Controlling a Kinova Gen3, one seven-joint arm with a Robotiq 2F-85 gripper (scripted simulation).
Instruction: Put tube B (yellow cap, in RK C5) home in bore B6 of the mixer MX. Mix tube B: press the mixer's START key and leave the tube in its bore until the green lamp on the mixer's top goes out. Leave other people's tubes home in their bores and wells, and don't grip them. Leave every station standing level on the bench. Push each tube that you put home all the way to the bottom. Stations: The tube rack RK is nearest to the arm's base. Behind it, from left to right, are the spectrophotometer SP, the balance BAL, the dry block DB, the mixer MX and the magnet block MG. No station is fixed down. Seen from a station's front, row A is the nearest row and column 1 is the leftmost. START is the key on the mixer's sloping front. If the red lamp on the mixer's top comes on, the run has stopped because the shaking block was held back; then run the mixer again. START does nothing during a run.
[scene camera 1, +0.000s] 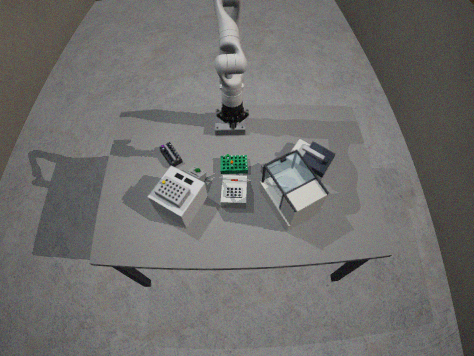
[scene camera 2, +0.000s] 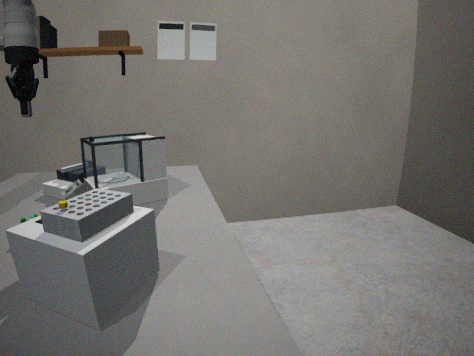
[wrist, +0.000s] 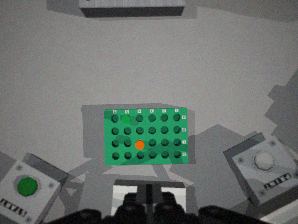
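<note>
There's a dry block (scene camera 1: 233, 194) here, along with a glass-walled balance (scene camera 1: 284, 175). I can see the balance (scene camera 2: 138, 166) again, and with it my gripper (scene camera 2: 26, 117). As for the wrist view, you'd find a green tube rack (wrist: 165, 141), the dry block (wrist: 121, 187) and my gripper (wrist: 149, 200) there.
</note>
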